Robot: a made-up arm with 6 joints.
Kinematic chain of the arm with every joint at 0, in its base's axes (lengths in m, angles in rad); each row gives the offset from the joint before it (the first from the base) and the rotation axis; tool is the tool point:
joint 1: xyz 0 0 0.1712 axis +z
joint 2: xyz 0 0 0 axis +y
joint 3: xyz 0 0 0.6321 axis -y
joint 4: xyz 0 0 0 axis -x
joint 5: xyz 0.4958 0 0 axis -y
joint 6: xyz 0 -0.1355 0 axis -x
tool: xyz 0 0 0
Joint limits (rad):
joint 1: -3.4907..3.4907
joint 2: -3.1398..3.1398
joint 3: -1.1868..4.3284
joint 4: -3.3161..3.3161
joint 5: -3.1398..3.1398
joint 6: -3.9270..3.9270
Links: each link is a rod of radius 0.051 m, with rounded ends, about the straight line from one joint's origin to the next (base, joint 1, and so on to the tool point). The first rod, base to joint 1, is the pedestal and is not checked.
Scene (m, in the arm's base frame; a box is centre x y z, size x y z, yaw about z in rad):
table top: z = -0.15
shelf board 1: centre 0.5 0.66 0 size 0.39 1.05 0.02 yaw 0.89
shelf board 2: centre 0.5 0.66 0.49 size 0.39 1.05 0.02 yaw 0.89
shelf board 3: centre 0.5 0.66 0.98 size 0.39 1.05 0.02 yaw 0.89
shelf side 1: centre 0.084 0.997 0.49 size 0.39 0.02 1 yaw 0.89
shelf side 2: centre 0.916 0.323 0.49 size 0.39 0.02 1 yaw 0.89
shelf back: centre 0.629 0.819 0.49 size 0.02 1.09 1 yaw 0.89
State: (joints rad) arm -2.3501 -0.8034 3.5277 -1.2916 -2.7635 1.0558
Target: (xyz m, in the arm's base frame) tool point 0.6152 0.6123 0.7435
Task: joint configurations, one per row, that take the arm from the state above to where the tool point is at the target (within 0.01 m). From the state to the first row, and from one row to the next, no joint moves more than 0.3 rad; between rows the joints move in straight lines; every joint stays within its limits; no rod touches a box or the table.
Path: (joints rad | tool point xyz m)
1: -2.3762 -0.7267 3.7556 -1.2856 -2.7635 1.0558 | 0.4493 0.4845 0.1905
2: -2.4022 -0.6501 3.9834 -1.2796 -2.7635 1.0558 | 0.3809 0.4001 0.1903
3: -2.4283 -0.5734 4.2113 -1.2736 -2.7635 1.0558 | 0.3040 0.3155 0.1983
4: -2.4572 -0.3621 3.9997 -1.2953 -2.7635 1.0558 | 0.3770 0.3552 0.3415
5: -2.4861 -0.1508 3.7882 -1.3169 -2.7635 1.0558 | 0.4035 0.3532 0.5330
6: -2.5150 0.0605 3.5766 -1.3386 -2.7635 1.0558 | 0.3636 0.3017 0.7435
7: -2.4742 -0.1596 3.2857 -1.3432 -2.7635 1.0558 | 0.4626 0.4035 0.7730
8: -2.4333 -0.3797 2.9947 -1.3479 -2.7635 1.0558 | 0.5480 0.5088 0.7725
9: -2.3924 -0.5998 2.7038 -1.3525 -2.7635 1.0558 | 0.6152 0.6123 0.7435

